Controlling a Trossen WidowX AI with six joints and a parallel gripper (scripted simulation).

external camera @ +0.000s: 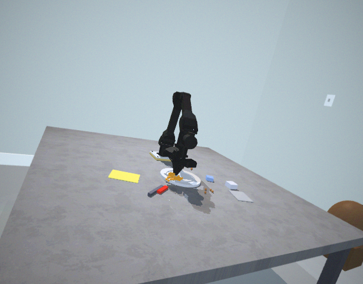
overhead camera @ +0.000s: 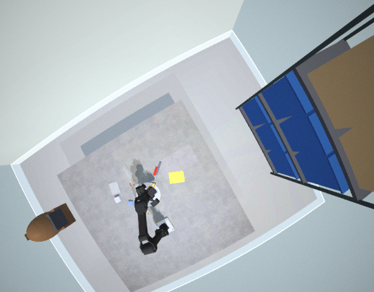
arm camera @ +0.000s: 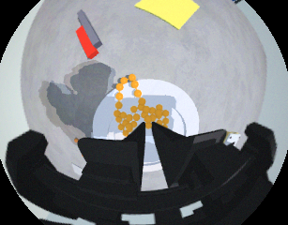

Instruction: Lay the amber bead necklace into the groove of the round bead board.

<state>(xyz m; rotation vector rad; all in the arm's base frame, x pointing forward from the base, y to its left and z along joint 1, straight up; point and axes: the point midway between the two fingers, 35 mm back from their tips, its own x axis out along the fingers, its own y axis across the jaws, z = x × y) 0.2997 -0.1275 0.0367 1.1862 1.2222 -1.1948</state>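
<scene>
Now: gripper tip 40 mm to the right of the round white bead board and 10 mm above it. From my gripper tip the other things lie so: yellow sheet 50 mm behind, 230 mm to the right, 20 mm below; then blue block 30 mm ahead, 210 mm to the left, 10 mm below; then grey tool 100 mm ahead, 150 mm to the right, 20 mm below.
</scene>
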